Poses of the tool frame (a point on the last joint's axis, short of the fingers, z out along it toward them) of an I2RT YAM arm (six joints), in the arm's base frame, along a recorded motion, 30 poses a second.
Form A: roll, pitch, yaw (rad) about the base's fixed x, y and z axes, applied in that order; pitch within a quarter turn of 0, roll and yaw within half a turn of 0; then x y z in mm.
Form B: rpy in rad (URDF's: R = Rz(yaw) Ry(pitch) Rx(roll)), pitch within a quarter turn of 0, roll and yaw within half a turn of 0; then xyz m. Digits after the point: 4 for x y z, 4 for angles.
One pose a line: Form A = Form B
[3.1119 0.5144 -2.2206 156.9 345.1 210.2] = [3.1119 0.5144 -2.2206 0.1569 0.3451 0.2102]
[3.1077 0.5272 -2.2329 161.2 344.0 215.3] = [3.1077 0.5272 -2.2329 0.1612 0.3440 0.2153]
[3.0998 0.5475 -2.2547 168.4 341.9 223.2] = [3.0998 0.5475 -2.2547 0.1684 0.3419 0.2232]
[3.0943 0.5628 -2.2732 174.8 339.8 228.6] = [3.0943 0.5628 -2.2732 0.1748 0.3398 0.2286]
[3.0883 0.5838 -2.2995 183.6 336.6 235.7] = [3.0883 0.5838 -2.2995 0.1836 0.3366 0.2357]
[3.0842 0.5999 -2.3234 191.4 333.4 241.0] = [3.0842 0.5999 -2.3234 0.1914 0.3334 0.2410]
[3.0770 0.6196 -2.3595 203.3 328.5 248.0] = [3.0770 0.6196 -2.3595 0.2033 0.3285 0.2480]
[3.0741 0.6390 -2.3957 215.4 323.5 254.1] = [3.0741 0.6390 -2.3957 0.2154 0.3235 0.2541]
